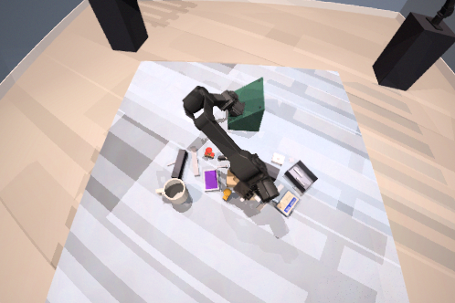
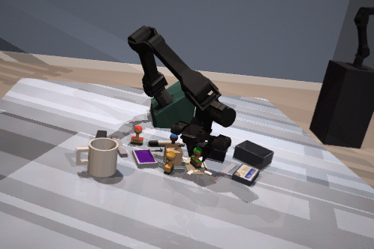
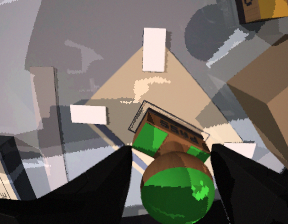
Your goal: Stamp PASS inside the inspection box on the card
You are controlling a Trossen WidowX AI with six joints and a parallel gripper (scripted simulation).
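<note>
Right now the white card is 20 mm below my gripper tip. The rest, counted from my gripper tip: orange-knobbed stamp 50 mm ahead, 90 mm to the right; green-knobbed stamp right at my gripper tip; cardboard box 10 mm behind, 80 mm to the right.
</note>
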